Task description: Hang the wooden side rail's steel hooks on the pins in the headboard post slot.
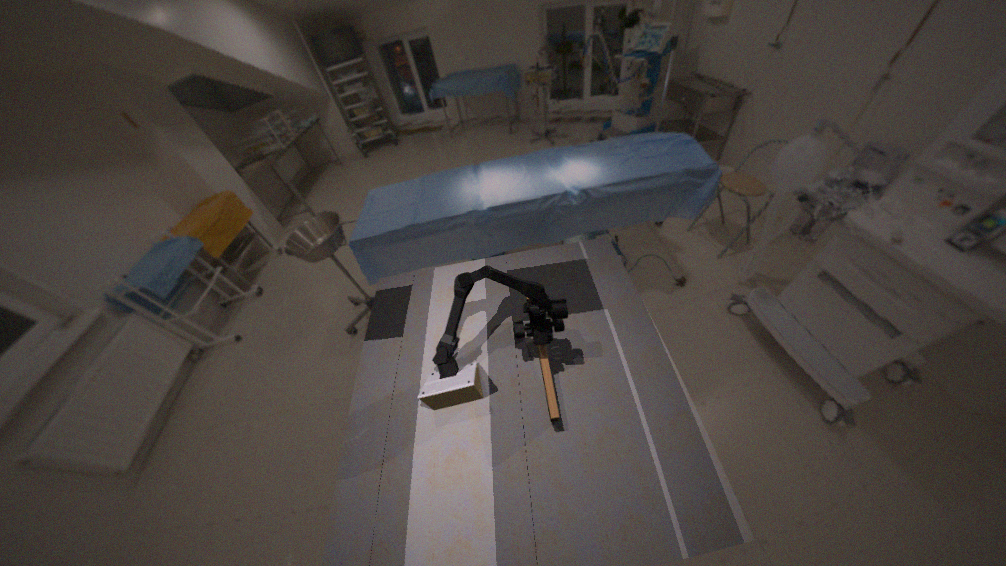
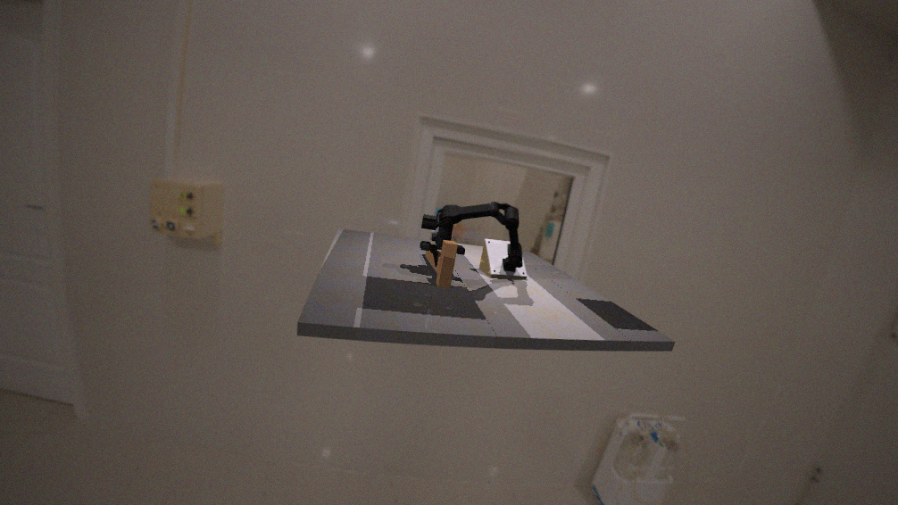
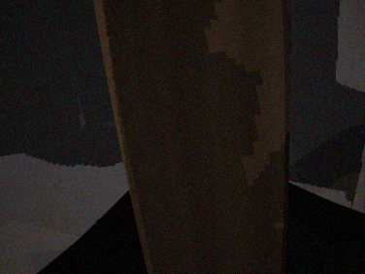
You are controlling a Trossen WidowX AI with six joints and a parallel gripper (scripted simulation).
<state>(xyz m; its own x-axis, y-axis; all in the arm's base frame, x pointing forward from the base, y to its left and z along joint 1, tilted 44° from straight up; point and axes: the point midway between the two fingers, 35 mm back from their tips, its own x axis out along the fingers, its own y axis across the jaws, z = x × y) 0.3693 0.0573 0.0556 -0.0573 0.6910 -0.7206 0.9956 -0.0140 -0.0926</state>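
My gripper tip is 12 cm to the right of the headboard post, 5 cm below it and 1 cm short of it.
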